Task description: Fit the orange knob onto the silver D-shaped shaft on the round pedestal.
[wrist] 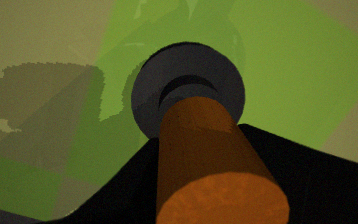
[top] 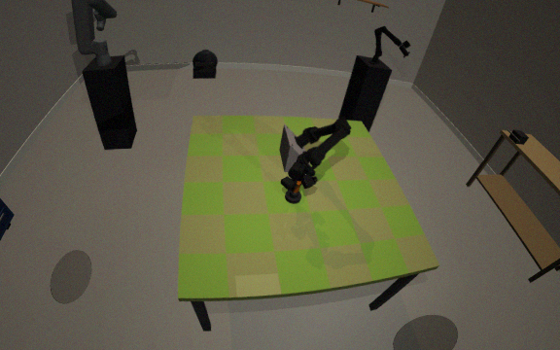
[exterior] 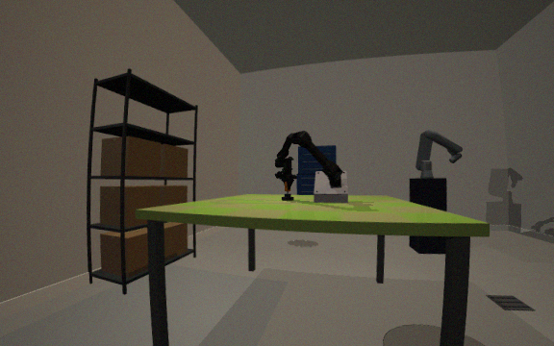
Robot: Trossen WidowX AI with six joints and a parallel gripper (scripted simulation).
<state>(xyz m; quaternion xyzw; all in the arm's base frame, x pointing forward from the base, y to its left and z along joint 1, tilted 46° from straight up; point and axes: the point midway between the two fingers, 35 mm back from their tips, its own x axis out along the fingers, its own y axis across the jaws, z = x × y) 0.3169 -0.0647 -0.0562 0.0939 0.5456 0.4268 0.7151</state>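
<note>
Now: the orange knob 3 cm above my gripper tip. The rest, counted from my gripper tip: round pedestal (4 cm below).
</note>
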